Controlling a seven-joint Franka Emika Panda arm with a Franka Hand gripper.
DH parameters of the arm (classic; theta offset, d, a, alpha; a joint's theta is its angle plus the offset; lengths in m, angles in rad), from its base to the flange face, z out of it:
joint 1: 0 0.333 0 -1.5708
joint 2: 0 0 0 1.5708
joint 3: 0 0.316 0.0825 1.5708
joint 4: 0 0 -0.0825 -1.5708
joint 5: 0 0.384 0 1.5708
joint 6: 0 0 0.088 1.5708
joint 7: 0 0.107 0 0
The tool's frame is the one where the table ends.
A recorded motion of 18 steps. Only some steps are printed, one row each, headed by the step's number.
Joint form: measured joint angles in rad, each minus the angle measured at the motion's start. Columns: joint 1, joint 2, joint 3, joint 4, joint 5, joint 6, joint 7.
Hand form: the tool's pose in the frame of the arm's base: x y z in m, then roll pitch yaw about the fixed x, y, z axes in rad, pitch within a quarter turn. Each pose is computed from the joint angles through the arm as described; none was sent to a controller.
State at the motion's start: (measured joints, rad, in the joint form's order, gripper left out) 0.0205 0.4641 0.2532 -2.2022 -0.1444 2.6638 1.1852
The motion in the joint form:
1: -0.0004 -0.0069 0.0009 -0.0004 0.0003 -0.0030 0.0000
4: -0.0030 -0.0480 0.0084 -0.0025 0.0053 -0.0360 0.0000
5: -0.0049 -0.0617 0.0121 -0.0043 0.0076 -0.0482 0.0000
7: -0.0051 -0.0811 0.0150 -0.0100 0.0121 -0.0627 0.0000
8: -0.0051 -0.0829 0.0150 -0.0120 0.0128 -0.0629 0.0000
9: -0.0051 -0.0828 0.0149 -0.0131 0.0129 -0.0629 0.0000
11: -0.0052 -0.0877 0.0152 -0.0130 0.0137 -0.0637 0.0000
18: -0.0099 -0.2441 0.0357 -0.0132 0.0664 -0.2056 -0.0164
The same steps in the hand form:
1: 0.5321 0.1573 0.1795 -3.1040 0.0302 -0.8092
4: 0.5333 0.1587 0.1983 -3.1031 0.0205 -0.8079
5: 0.5330 0.1591 0.2041 -3.1046 0.0188 -0.8078
7: 0.5314 0.1596 0.2112 -3.1072 0.0169 -0.8082
8: 0.5309 0.1594 0.2115 -3.1077 0.0170 -0.8086
9: 0.5305 0.1593 0.2110 -3.1087 0.0177 -0.8086
11: 0.5310 0.1594 0.2136 -3.1056 0.0151 -0.8091
18: 0.5279 0.1624 0.2848 -3.1062 -0.0031 -0.8173

